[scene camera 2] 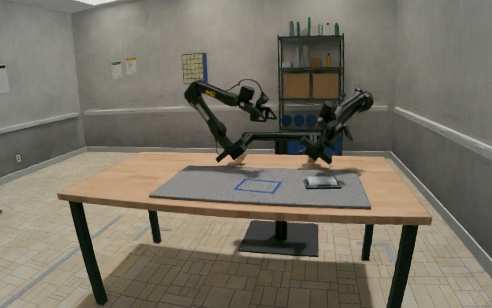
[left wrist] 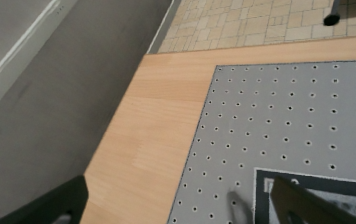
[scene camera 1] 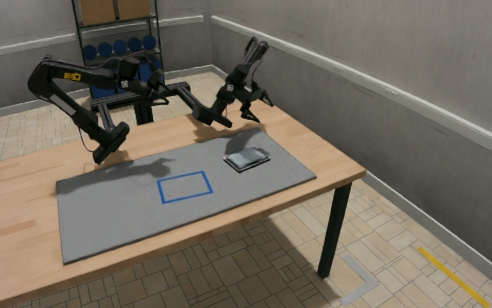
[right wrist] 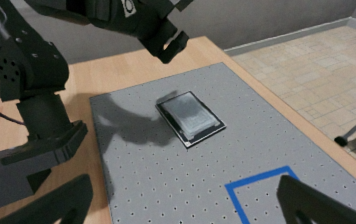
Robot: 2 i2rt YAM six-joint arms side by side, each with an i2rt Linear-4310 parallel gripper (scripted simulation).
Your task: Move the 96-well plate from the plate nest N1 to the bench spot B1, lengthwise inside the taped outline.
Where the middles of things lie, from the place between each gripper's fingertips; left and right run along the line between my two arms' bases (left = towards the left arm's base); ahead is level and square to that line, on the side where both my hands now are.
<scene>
Right now my left hand is 180 mm above the clear 96-well plate [right wrist: 193, 118], 90 mm to the left of it and 10 mm short of it.
Now: right hand [scene camera 1: 170, 98] 16 cm short of the clear 96-well plate, 26 cm to the right of it and 27 cm above it.
</scene>
